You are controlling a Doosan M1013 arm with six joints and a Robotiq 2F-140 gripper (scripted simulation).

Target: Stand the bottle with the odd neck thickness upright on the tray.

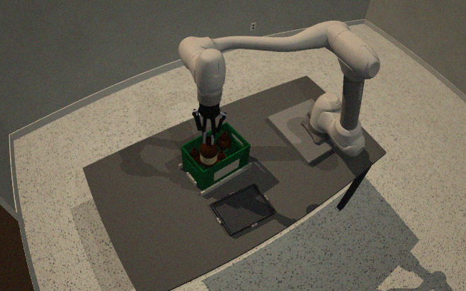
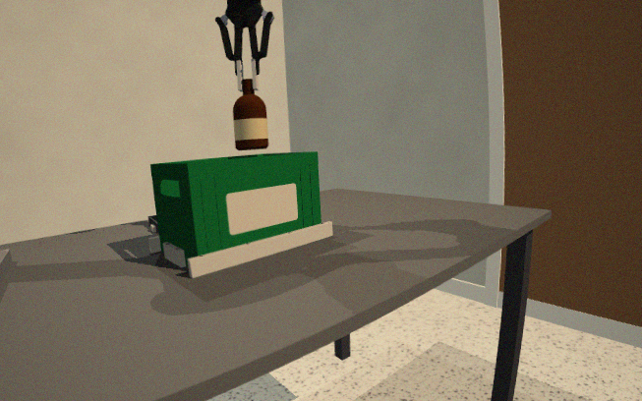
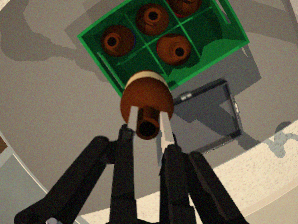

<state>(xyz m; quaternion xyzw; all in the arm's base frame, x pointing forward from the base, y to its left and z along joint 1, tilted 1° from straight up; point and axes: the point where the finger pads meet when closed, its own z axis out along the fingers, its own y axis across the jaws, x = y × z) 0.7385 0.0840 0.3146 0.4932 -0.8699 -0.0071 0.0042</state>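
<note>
My hand is 9 cm above the bottle. From my hand the other things lie so: crate: 7 cm behind, 8 cm to the right, 27 cm below; black tray: 9 cm behind, 20 cm to the left, 34 cm below.
</note>
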